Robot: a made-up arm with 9 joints. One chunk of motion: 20 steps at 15 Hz.
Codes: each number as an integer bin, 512 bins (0 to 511) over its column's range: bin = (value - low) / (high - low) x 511, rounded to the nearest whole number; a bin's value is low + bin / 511 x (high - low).
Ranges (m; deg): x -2.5..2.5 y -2.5..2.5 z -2.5..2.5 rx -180..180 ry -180..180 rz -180..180
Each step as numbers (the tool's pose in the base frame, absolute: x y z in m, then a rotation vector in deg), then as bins.
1 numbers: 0.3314 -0.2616 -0.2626 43.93 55.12 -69.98
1 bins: 289 229 229 318 334 156
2 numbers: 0.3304 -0.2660 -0.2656 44.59 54.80 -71.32
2 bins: 289 228 228 319 333 154
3 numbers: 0.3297 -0.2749 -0.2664 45.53 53.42 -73.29
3 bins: 289 227 228 320 331 151
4 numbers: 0.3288 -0.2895 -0.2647 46.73 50.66 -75.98
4 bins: 289 226 228 322 327 148
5 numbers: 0.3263 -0.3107 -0.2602 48.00 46.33 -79.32
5 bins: 289 224 229 324 321 143
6 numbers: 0.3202 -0.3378 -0.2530 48.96 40.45 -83.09
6 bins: 288 221 230 325 313 138
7 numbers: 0.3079 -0.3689 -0.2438 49.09 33.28 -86.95
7 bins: 287 218 231 325 303 132
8 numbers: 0.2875 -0.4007 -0.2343 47.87 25.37 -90.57
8 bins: 285 215 232 323 292 127
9 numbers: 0.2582 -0.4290 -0.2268 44.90 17.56 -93.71
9 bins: 282 212 232 319 280 122
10 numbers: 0.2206 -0.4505 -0.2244 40.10 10.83 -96.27
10 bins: 278 209 233 312 271 119
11 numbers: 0.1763 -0.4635 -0.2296 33.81 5.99 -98.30
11 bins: 274 208 232 303 264 116
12 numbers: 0.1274 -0.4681 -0.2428 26.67 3.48 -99.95
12 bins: 269 208 231 293 260 114
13 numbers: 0.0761 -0.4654 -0.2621 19.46 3.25 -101.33
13 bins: 263 208 229 283 260 112
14 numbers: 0.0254 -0.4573 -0.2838 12.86 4.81 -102.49
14 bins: 258 209 226 274 262 110
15 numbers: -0.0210 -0.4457 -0.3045 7.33 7.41 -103.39
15 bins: 253 210 224 266 266 109
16 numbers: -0.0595 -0.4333 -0.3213 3.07 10.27 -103.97
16 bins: 249 211 223 260 270 108
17 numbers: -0.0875 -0.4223 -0.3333 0.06 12.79 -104.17
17 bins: 247 212 221 256 274 108
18 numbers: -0.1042 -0.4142 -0.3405 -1.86 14.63 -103.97
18 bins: 245 213 221 253 276 108
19 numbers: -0.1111 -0.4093 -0.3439 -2.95 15.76 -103.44
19 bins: 244 214 220 251 278 109
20 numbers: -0.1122 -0.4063 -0.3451 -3.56 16.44 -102.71
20 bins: 244 214 220 250 279 110
